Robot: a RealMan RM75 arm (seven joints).
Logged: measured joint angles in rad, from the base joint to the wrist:
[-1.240, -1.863, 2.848, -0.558, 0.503, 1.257, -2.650]
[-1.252, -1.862, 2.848, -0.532, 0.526, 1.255, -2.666]
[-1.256, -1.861, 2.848, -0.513, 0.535, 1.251, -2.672]
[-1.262, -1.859, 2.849, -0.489, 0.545, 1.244, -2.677]
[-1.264, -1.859, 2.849, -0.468, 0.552, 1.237, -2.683]
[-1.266, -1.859, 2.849, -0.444, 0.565, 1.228, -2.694]
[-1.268, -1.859, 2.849, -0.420, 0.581, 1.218, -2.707]
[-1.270, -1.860, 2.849, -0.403, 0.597, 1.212, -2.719]
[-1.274, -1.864, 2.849, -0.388, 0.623, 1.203, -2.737]
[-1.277, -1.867, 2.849, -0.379, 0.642, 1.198, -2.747]
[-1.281, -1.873, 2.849, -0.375, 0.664, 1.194, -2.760]
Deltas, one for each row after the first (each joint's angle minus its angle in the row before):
[-0.012, 0.001, 0.000, 0.026, 0.023, -0.002, -0.016]
[-0.004, 0.001, 0.000, 0.019, 0.009, -0.004, -0.006]
[-0.006, 0.002, 0.001, 0.024, 0.010, -0.007, -0.005]
[-0.002, 0.000, 0.000, 0.021, 0.007, -0.007, -0.006]
[-0.002, 0.000, 0.000, 0.024, 0.013, -0.009, -0.011]
[-0.002, 0.000, 0.000, 0.024, 0.016, -0.010, -0.013]
[-0.002, -0.001, 0.000, 0.017, 0.016, -0.006, -0.012]
[-0.004, -0.004, 0.000, 0.015, 0.026, -0.009, -0.018]
[-0.003, -0.003, 0.000, 0.009, 0.019, -0.005, -0.010]
[-0.004, -0.006, 0.000, 0.004, 0.022, -0.004, -0.013]

